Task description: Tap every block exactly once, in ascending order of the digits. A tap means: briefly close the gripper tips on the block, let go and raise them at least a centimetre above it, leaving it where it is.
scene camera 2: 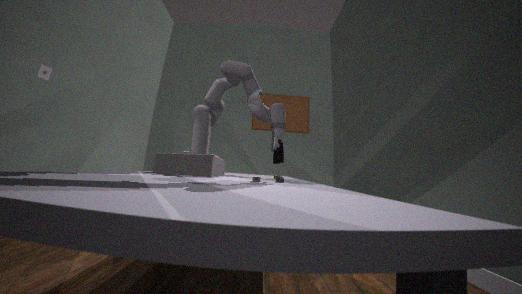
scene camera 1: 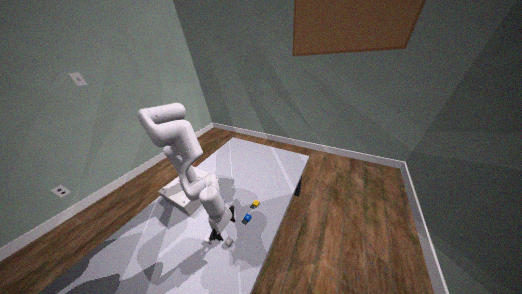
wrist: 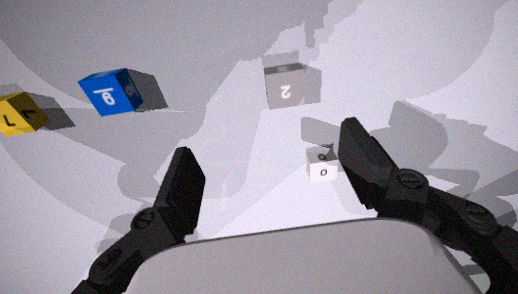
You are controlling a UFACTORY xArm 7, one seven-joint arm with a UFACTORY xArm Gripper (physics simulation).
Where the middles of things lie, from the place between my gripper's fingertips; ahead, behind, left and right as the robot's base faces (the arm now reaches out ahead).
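The grey block marked 2 [wrist: 284, 84] sits 8 cm below my hand and 2 cm to the right of it.
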